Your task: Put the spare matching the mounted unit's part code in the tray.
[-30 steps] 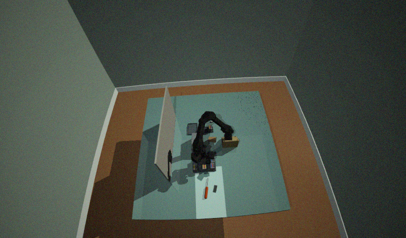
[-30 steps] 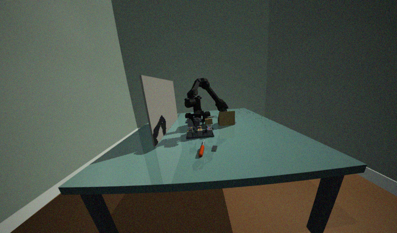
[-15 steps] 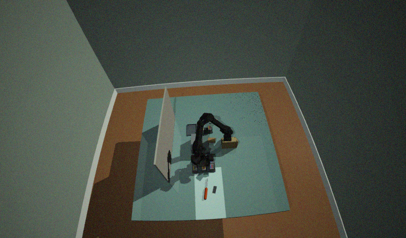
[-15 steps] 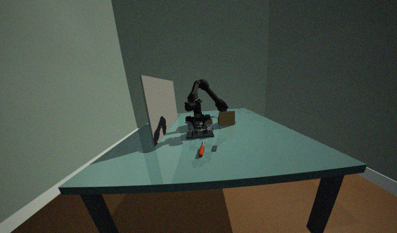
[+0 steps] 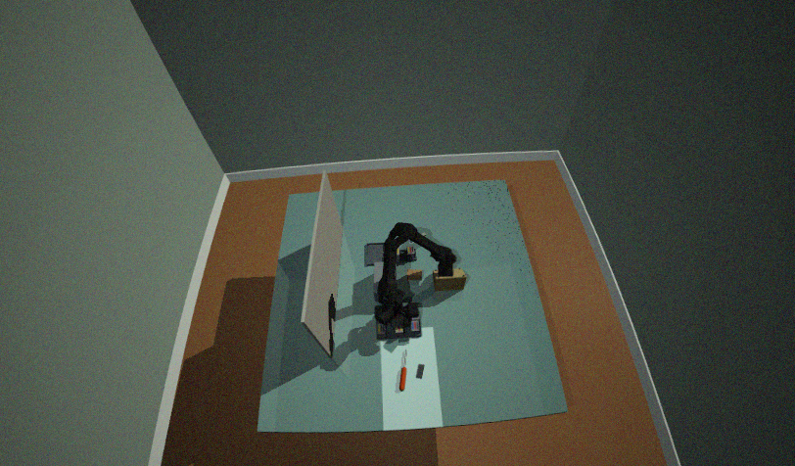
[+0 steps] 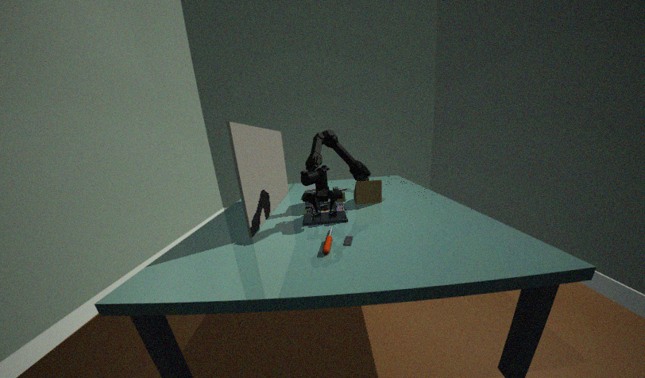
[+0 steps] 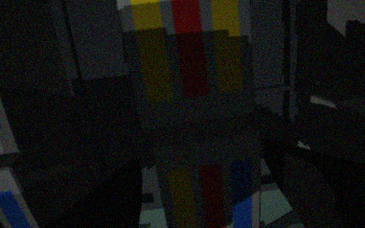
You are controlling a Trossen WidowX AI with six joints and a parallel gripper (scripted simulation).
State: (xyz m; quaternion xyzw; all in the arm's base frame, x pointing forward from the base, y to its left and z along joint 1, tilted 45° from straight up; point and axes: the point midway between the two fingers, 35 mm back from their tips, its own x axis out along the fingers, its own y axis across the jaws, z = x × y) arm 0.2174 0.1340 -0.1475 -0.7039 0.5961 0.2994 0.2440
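My gripper tip is now 2 cm below the spare block. From my gripper tip the other things lie so: mounted unit: 7 cm ahead, 16 cm to the right, 3 cm above; then tray: 13 cm ahead, 35 cm to the right, 2 cm below; then upright panel: 31 cm ahead, 15 cm to the right, 21 cm above.
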